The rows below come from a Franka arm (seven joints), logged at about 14 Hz.
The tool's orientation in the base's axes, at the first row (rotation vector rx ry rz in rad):
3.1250, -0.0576, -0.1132
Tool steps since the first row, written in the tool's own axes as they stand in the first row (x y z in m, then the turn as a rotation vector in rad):
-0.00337, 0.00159, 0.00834, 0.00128, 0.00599, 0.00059
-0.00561, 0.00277, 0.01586, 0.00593, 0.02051, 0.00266
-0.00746, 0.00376, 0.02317, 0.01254, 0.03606, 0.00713
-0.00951, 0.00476, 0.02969, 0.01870, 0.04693, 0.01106
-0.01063, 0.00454, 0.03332, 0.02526, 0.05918, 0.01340
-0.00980, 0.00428, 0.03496, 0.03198, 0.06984, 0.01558
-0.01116, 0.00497, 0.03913, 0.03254, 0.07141, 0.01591
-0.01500, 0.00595, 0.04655, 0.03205, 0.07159, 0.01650
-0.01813, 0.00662, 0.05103, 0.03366, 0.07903, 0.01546
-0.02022, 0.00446, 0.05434, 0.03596, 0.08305, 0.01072
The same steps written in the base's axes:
-0.00402, -0.00157, -0.00805, 0.00102, -0.00604, -0.00059
-0.00684, -0.00276, -0.01537, 0.00497, -0.02075, -0.00277
-0.00925, -0.00377, -0.02251, 0.01067, -0.03659, -0.00746
-0.01181, -0.00478, -0.02885, 0.01613, -0.04773, -0.01166
-0.01318, -0.00456, -0.03239, 0.02206, -0.06025, -0.01428
-0.01246, -0.00435, -0.03409, 0.02821, -0.07118, -0.01677
-0.01414, -0.00505, -0.03814, 0.02869, -0.07277, -0.01712
-0.01855, -0.00598, -0.04525, 0.02815, -0.07294, -0.01767
-0.02201, -0.00658, -0.04948, 0.02956, -0.08042, -0.01663
-0.02426, -0.00439, -0.05267, 0.03205, -0.08446, -0.01201

